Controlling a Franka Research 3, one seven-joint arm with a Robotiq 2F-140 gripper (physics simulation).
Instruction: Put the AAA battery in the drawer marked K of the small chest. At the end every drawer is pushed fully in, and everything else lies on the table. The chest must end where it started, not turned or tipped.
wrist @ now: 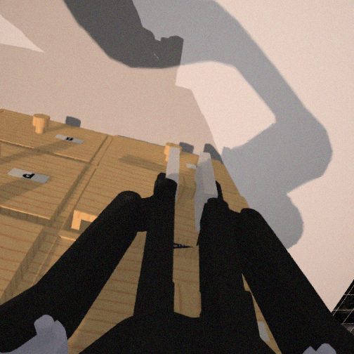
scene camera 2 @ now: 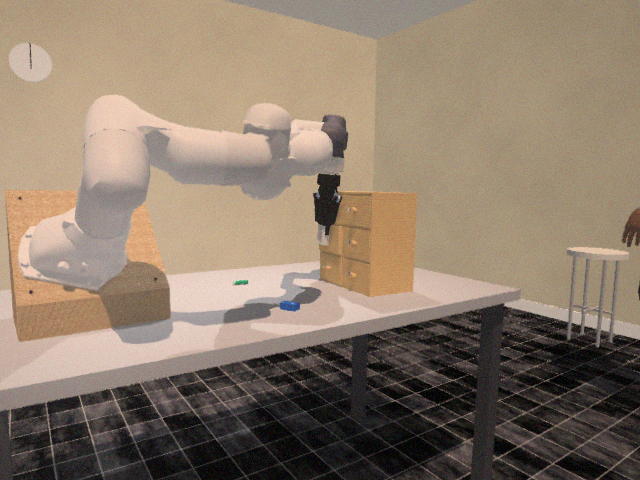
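A small green cylinder (scene camera 2: 240, 282), which looks like the AAA battery, lies on the table left of the wooden chest (scene camera 2: 392, 242) (wrist: 115, 175). The chest stands upright at the right. My gripper (scene camera 2: 323, 240) (wrist: 186, 165) points down in front of its far column and is shut on a wooden drawer knob (wrist: 186, 189), partly hidden by the fingers. In the wrist view, a label with a d (wrist: 28, 175) and another label (wrist: 69, 139) show on neighbouring drawers. The letter on the held drawer is not readable, and I cannot tell how far that drawer is out.
A blue block (scene camera 2: 289, 305) lies on the table (scene camera 2: 206, 356), in front of the chest and nearer the table's near edge. Another drawer knob (wrist: 172, 149) shows beyond my fingertips. A wooden mount (scene camera 2: 62, 320) carries the arm at the left. A stool (scene camera 2: 597, 253) stands beyond the table.
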